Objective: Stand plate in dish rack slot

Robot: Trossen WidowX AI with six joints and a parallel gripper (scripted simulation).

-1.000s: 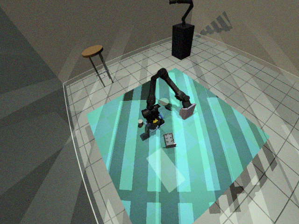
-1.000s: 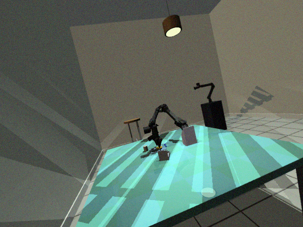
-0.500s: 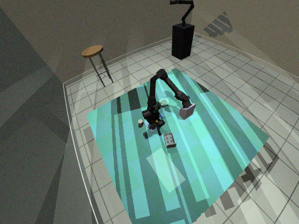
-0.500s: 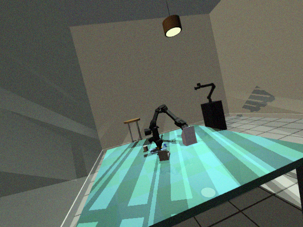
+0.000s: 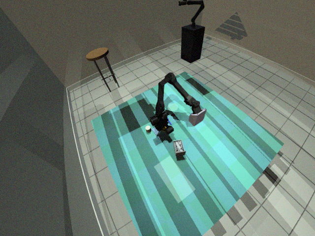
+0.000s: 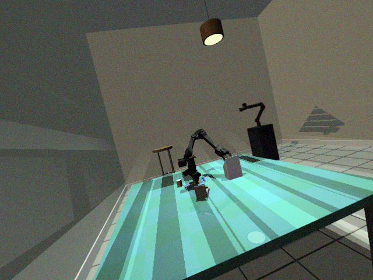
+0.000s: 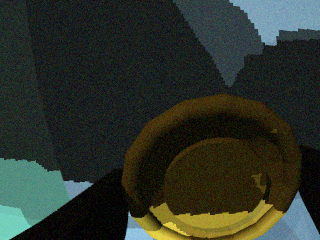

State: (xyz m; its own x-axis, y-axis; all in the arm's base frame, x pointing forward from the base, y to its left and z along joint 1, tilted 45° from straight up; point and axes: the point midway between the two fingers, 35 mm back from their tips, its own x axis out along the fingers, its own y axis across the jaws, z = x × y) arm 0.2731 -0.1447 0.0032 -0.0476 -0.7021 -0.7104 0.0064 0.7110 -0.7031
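The pale blue-grey patch is 2 cm ahead of my gripper tip, 1 cm to the right of it and 1 cm below it. Round my gripper tip: dish rack (2 cm ahead, 21 cm to the left, 2 cm above); then blue spoon (8 cm behind, 5 cm to the right); then plate (1 cm above).
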